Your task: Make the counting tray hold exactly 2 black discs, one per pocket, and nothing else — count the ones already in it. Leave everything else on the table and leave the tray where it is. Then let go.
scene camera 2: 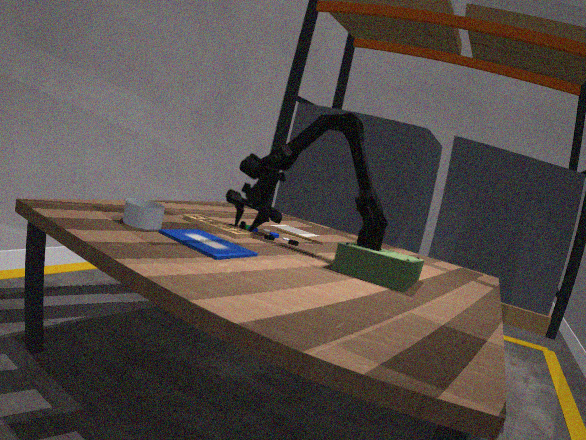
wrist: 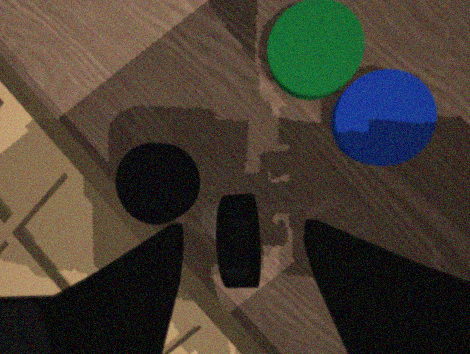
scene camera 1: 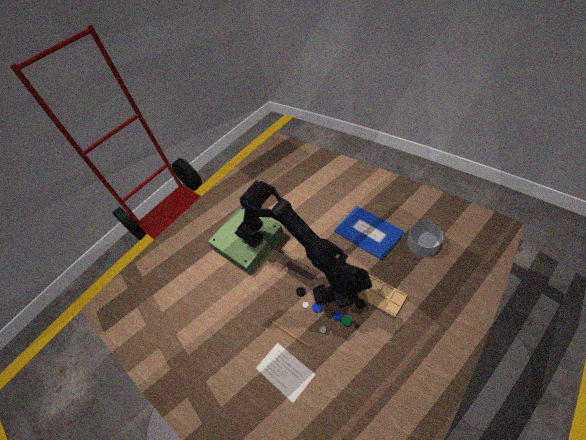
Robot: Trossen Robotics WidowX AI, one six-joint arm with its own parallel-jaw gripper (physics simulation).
Labels:
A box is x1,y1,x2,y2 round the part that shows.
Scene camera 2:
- my gripper: [226,183,281,231]
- grey bowl: [123,199,164,229], on the table
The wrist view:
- my gripper: [0,219,469,353]
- tan counting tray: [0,54,266,353], on the table
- green disc: [267,0,364,99], on the table
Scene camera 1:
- my gripper: [313,271,371,307]
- tan counting tray: [358,274,406,318]

